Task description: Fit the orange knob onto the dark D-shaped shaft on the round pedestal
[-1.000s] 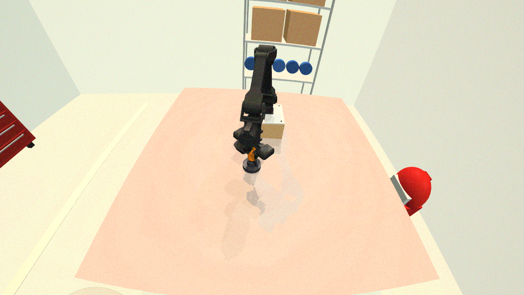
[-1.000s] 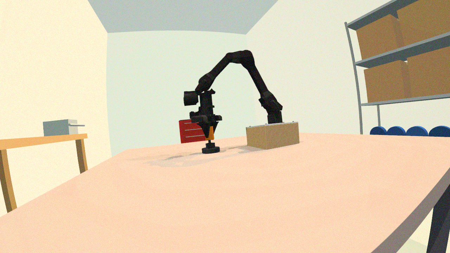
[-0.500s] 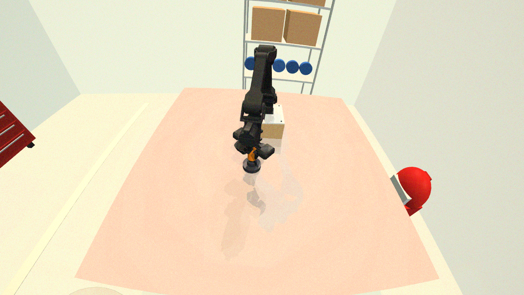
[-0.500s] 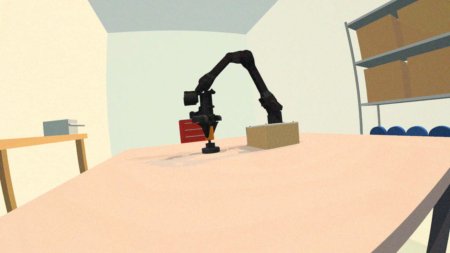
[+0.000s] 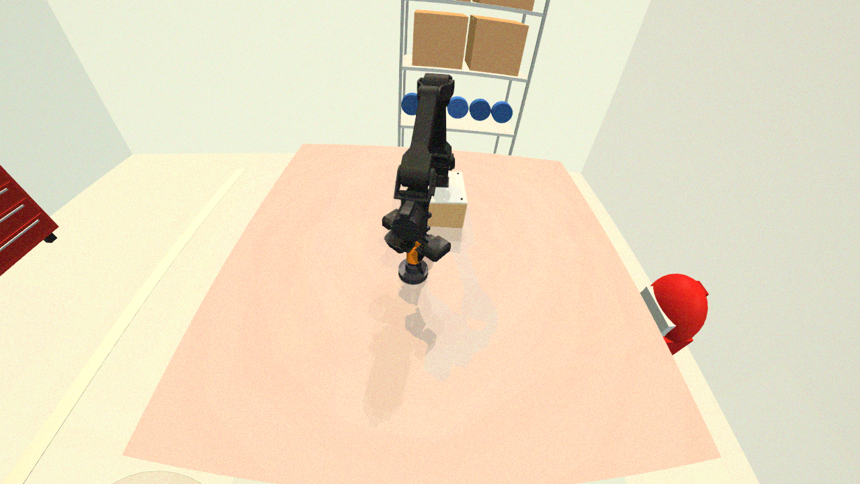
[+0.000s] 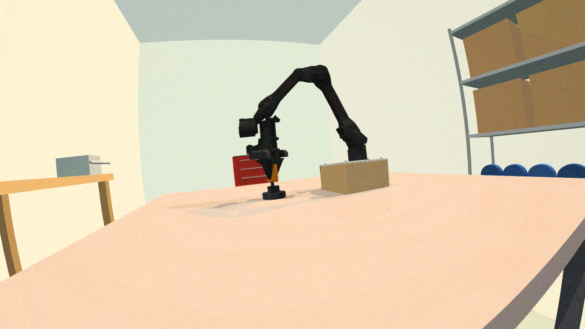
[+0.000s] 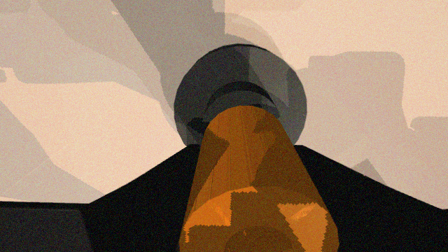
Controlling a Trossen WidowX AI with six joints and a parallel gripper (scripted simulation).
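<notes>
Right now the orange knob is 20 mm above my gripper tip. Round my gripper tip: dark round pedestal 40 mm below.
</notes>
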